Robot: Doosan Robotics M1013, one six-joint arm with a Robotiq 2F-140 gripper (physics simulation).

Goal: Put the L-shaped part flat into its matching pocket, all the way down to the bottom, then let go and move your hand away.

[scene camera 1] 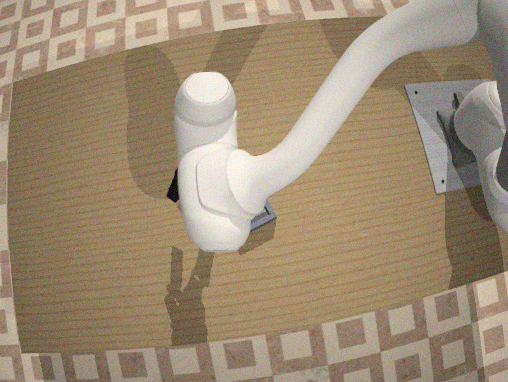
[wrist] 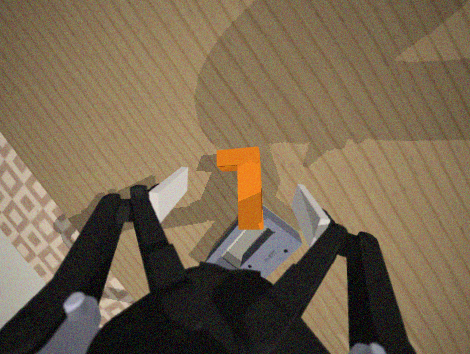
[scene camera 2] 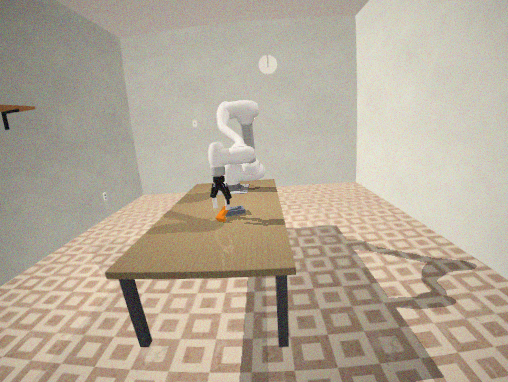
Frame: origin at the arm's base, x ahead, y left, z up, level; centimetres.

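Seen in the pictures: gripper, fingertip midpoint: (wrist: 240, 187) (scene camera 2: 221, 208); arm's base at its link origin: (scene camera 1: 468, 134) (scene camera 2: 232, 189).
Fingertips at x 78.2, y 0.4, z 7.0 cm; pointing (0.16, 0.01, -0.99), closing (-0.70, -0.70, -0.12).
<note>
Pixels of each thing's middle, then the offset from my fingertips to it. "pt": a spot on its surface instead. Level surfaces: height alone.
- orange L-shaped part at the middle of its body: (wrist: 239, 188) (scene camera 2: 224, 213) dx -0.7, dy +1.3, dz -3.6 cm
- blue-grey pocket block at the middle of its body: (wrist: 250, 248) (scene camera 1: 246, 201) (scene camera 2: 234, 211) dx -10.3, dy +6.8, dz -5.6 cm
- pocket at a spot on its surface: (wrist: 241, 244) pt dx -9.6, dy +8.3, dz -6.9 cm
- wooden table at its surface level: dz -7.5 cm
The orange L-shaped part (scene camera 2: 221, 215) (wrist: 249, 182) lies outside its pocket, beside the blue-grey pocket block (scene camera 1: 263, 222) (scene camera 2: 237, 211) (wrist: 285, 241). In the wrist view the end of its long leg overlaps the block's near corner, and the part looks tilted, with that end raised at the block's rim. The pocket (wrist: 241, 244) shows a pale floor, partly hidden by my gripper. My gripper (scene camera 2: 221, 204) (wrist: 240, 187) is open above the part, one white fingertip on each side, with nothing held. In scene camera 1 the arm hides the part and the fingertips.
The wooden table (scene camera 1: 340, 240) (scene camera 2: 200, 250) carries the block and the robot's grey base plate (scene camera 1: 427, 135) at its far right in scene camera 1. The white arm (scene camera 1: 320, 115) (scene camera 2: 231, 131) reaches over the table. Table edges border the patterned floor.
</note>
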